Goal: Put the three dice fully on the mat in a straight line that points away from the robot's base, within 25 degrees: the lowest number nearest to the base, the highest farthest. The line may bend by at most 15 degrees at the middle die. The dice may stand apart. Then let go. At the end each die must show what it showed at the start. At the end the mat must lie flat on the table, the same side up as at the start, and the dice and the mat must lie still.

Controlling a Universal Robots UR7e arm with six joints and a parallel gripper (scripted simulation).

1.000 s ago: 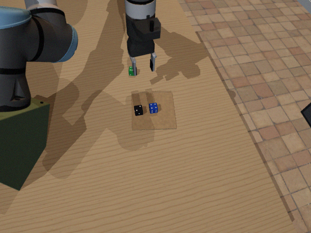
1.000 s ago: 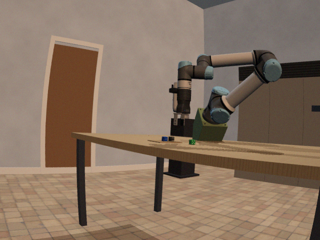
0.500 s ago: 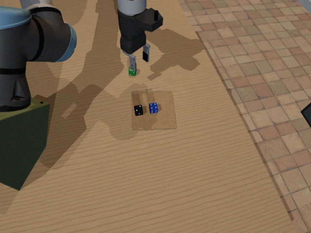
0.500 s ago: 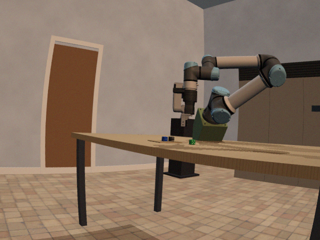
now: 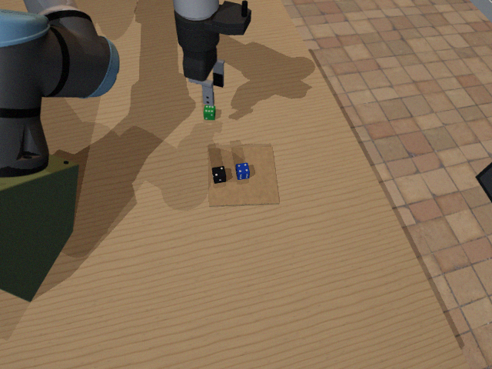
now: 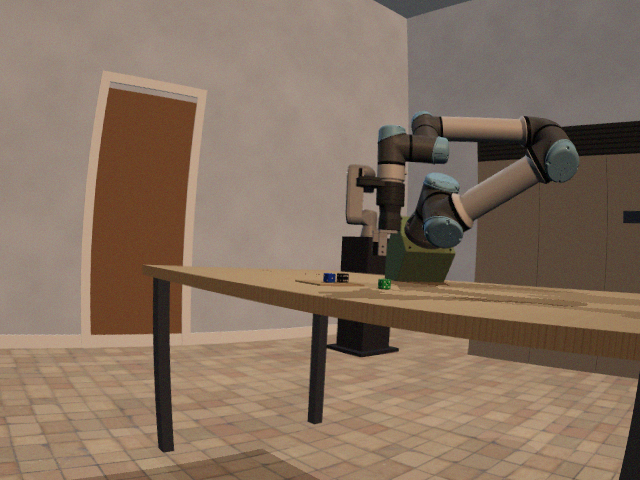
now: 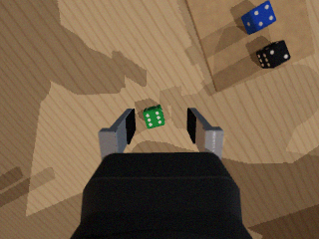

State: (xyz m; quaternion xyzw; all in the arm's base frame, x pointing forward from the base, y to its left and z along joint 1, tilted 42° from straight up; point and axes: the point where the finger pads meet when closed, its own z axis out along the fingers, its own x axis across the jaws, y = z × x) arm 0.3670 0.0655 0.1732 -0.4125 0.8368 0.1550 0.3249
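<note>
Right now my hand is 10 mm past the green die, 20 mm to the right of it and 90 mm above it. The rest, counted from my hand: blue die: 30 mm ahead, 160 mm to the right, 90 mm below; black die: 20 mm behind, 160 mm to the right, 90 mm below; mat: 30 mm ahead, 160 mm to the right, 100 mm below.
</note>
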